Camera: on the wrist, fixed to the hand. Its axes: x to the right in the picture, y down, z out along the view.
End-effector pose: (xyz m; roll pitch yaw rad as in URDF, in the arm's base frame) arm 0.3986 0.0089 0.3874 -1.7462 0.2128 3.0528
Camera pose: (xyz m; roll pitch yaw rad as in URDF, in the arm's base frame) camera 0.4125 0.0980 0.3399 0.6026 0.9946 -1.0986
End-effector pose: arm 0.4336 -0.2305 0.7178 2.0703 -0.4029 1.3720
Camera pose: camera 0.3875 -0.2547 0.8055 -2.6554 -0.3319 -0.4712
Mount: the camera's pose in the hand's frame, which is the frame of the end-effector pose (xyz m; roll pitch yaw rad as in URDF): 0.0042 0.0627 -0.0803 -0.0668 -0.6535 1.7050
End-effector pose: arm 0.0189 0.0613 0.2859 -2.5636 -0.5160 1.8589
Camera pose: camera 0.1149 0.0766 0.3167 -2.1723 1.0536 1.1366
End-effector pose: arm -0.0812 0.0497 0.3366 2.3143 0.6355 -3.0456
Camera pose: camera -0.1424 0.0271 0.4150 2.5288 -0.1993 1.6811
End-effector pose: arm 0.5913 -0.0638 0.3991 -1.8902 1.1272 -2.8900
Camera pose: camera 0.5957 0.0364 0.3806 1.4356 0.3116 -0.1026
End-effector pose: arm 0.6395 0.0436 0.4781 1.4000 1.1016 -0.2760
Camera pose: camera 0.7071 0.1178 0.4961 1.8315 -0.5145 -0.8400
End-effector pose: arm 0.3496 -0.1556 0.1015 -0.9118 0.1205 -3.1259
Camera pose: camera 0.3569 -0.1304 0.0030 0.1659 0.2374 -1.4152
